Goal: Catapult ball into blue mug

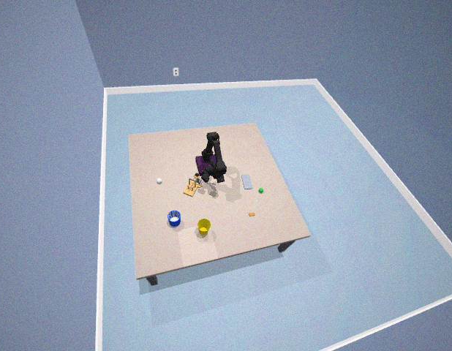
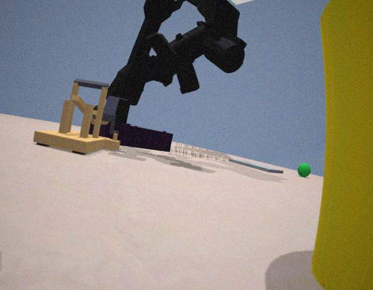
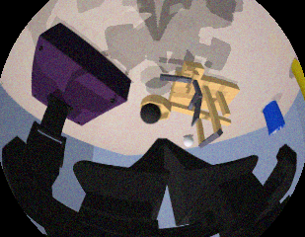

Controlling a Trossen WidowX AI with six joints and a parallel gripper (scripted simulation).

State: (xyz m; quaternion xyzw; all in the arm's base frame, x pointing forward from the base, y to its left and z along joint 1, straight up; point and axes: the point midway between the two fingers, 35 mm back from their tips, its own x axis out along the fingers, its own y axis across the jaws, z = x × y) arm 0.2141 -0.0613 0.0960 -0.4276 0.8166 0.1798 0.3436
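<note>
Right now the small black ball is 60 mm below my gripper tip, 30 mm to the right of it and 30 mm behind it. Round my gripper tip: white ball 340 mm to the right, 100 mm below, 50 mm behind; wooden catapult 70 mm below, 50 mm to the right, 30 mm ahead; grey slab 390 mm to the left, 120 mm below, 60 mm ahead.
</note>
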